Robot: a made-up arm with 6 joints.
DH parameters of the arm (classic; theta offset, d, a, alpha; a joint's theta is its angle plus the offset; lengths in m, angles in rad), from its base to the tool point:
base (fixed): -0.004 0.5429 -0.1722 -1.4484
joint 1: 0 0.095 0.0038 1.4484
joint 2: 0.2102 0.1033 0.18 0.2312
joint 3: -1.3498 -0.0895 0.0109 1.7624
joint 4: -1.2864 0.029 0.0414 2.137
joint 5: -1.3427 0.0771 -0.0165 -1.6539
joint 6: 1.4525 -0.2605 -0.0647 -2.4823
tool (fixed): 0.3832 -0.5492 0 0
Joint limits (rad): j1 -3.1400..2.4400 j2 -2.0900..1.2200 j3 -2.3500..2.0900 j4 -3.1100..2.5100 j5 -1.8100..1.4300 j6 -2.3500..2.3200
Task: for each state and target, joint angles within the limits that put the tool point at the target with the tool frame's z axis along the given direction. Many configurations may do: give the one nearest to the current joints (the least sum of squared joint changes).
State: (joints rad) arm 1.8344 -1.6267 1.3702 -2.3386 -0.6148 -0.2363
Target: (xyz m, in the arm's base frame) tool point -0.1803 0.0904 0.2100 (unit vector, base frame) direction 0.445 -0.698 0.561
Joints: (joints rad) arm 1.9895 -2.0207 1.7372 -2.0950 -0.7039 -0.0108
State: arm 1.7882 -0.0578 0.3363 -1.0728 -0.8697 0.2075
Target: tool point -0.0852 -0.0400 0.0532 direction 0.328 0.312 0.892
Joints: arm 1.4209 -0.4723 -0.1097 -0.9478 -0.8751 0.2677
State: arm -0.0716 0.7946 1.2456 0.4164 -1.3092 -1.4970
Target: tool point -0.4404 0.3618 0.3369 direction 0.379 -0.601 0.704
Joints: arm -0.7413 0.8685 0.8586 -0.5390 -0.7042 -1.1975
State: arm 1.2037 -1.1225 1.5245 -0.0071 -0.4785 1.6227
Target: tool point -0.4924 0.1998 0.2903 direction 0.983 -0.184 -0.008
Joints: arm 1.7485 -0.5682 1.7619 -0.8941 -0.2191 1.2367
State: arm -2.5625 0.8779 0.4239 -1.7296 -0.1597 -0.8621
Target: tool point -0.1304 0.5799 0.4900 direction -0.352 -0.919 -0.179
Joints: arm -2.6290 0.3819 0.5683 -0.8393 -0.7139 -1.0494
